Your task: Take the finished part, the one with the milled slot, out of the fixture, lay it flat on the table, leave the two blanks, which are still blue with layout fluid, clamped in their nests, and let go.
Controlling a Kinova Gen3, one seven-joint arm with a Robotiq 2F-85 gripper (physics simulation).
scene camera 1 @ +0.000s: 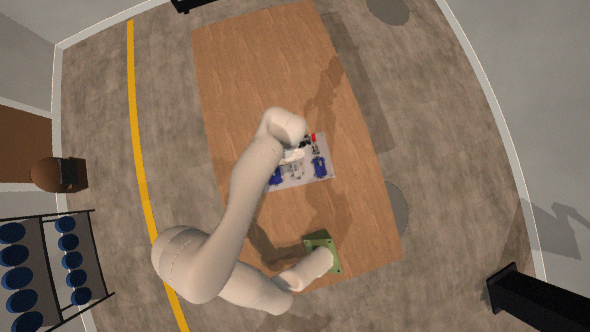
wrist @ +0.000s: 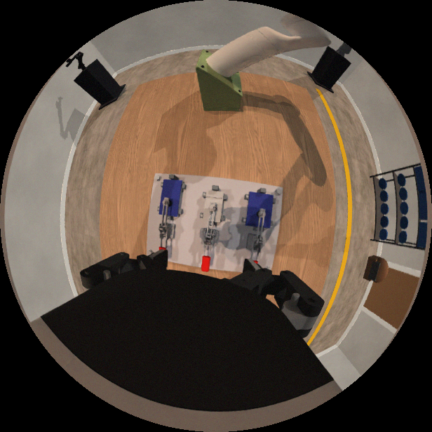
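Where they show: arm's base, origin of the base link: (scene camera 1: pixel 324 255).
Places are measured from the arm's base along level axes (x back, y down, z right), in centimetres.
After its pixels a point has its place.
The finished part (scene camera 1: pixel 298 170) {x -38.4, y 8.3, z 2.3 cm} (wrist: pixel 218 199), pale and bare metal, sits in the middle nest of the light fixture plate (scene camera 1: pixel 327 150) {x -43.2, y 12.6, z 19.3 cm} (wrist: pixel 192 200); its slot is too small to make out. A toggle clamp (wrist: pixel 210 235) with a red handle (wrist: pixel 205 263) reaches over it. One blue blank (scene camera 1: pixel 320 167) {x -36.4, y 11.0, z 12.8 cm} (wrist: pixel 171 191) and another blue blank (scene camera 1: pixel 275 178) {x -38.6, y 10.5, z -9.1 cm} (wrist: pixel 255 202) sit in the outer nests under their clamps. My gripper (scene camera 1: pixel 303 142) (wrist: pixel 204 263) is open and empty, above the red-handle side of the plate; in the scene view the arm hides much of it.
The wooden table (scene camera 1: pixel 250 65) {x -103.8, y 14.1, z -2.9 cm} (wrist: pixel 140 130) extends around the plate. The green arm base (scene camera 1: pixel 336 262) {x 3.1, y -3.8, z 3.7 cm} (wrist: pixel 220 97) stands on the table beyond the nest side of the plate. The outer clamps' red handles (scene camera 1: pixel 313 137) {x -50.9, y 9.0, z 14.3 cm} (wrist: pixel 162 249) lie near the gripper's fingers in the wrist view.
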